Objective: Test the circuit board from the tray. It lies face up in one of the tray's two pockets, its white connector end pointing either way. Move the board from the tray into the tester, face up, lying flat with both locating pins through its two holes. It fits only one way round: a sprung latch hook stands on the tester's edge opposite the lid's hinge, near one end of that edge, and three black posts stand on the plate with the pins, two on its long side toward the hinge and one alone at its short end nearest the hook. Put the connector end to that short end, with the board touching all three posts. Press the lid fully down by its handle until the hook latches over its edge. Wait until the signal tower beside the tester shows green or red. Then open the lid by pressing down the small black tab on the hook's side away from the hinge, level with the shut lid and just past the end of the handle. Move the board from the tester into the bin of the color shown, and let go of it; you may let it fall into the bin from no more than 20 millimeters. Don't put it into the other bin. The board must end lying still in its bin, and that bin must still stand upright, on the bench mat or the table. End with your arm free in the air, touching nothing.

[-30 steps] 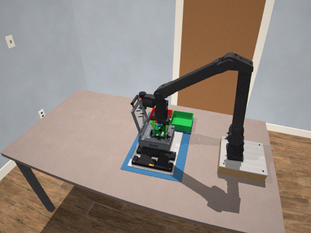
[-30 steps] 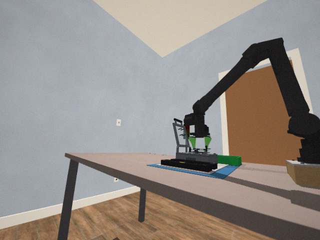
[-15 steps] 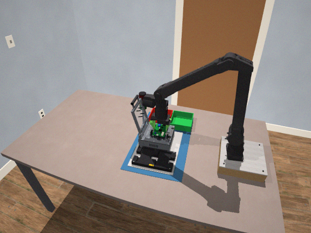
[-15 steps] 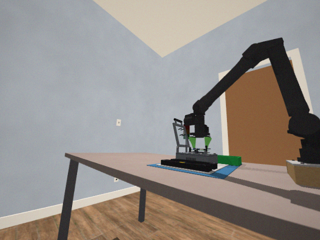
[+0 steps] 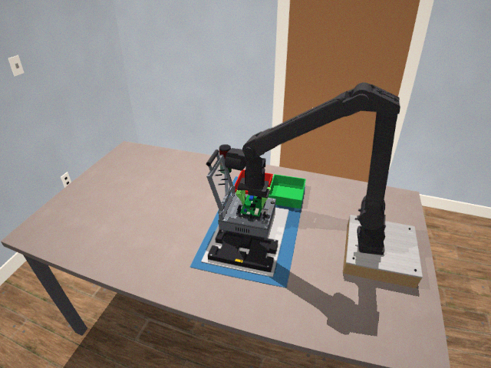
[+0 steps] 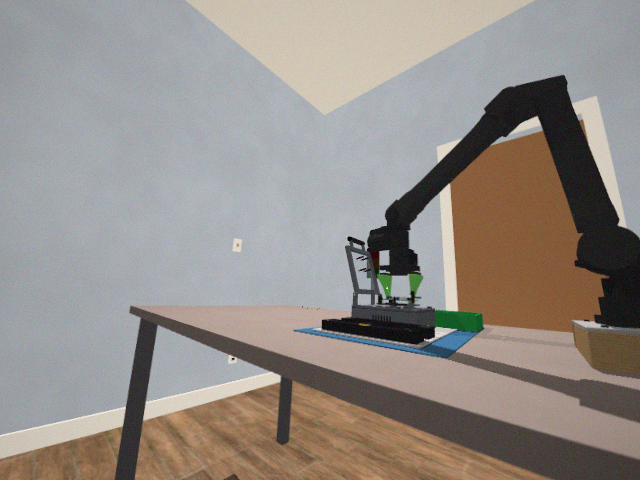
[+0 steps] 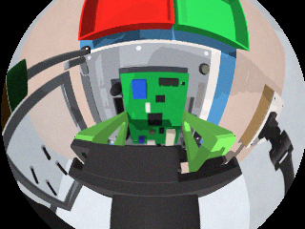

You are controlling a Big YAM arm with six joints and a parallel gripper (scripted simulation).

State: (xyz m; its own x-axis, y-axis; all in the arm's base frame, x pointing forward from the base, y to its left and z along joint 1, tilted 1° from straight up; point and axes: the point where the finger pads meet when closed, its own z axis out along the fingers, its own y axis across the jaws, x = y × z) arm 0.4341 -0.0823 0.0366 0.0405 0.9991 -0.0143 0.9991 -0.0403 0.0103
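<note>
Right now my hand is right at the green circuit board. The rest, counted from my hand: red bin: 200 mm to the right, 70 mm below, 40 mm ahead; then tester plate: 20 mm below, 10 mm to the left, 10 mm ahead; then tester lid: 130 mm ahead, 100 mm above, 10 mm to the right.
</note>
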